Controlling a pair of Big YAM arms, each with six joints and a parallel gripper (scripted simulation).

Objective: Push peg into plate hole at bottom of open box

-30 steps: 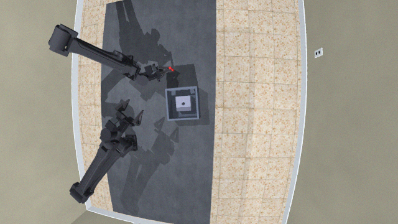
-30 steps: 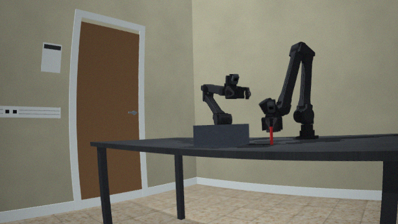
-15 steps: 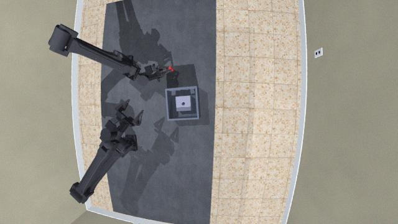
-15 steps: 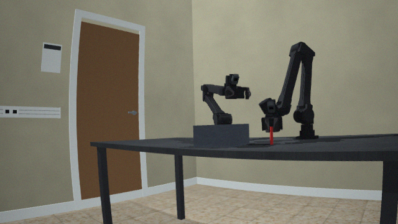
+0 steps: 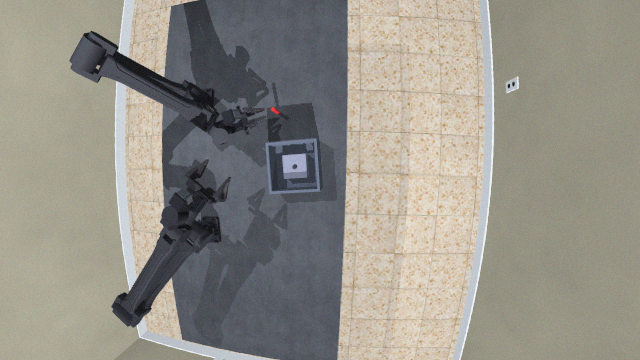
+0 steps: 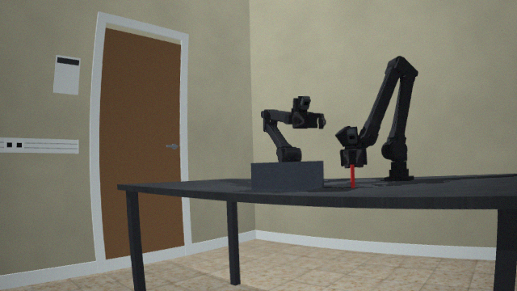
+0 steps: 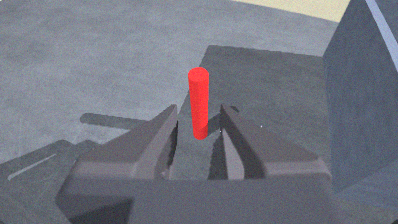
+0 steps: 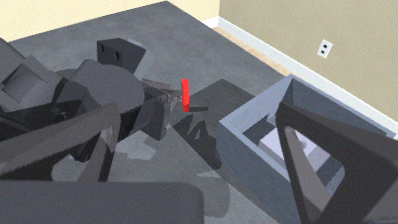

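The red peg is 40 mm below my left hand, 40 mm ahead of it and 10 mm to the left of it. The rest, counted from my left hand: grey-blue box (210 mm to the right, 110 mm ahead, 50 mm below); then pale plate (210 mm to the right, 110 mm ahead, 40 mm below).
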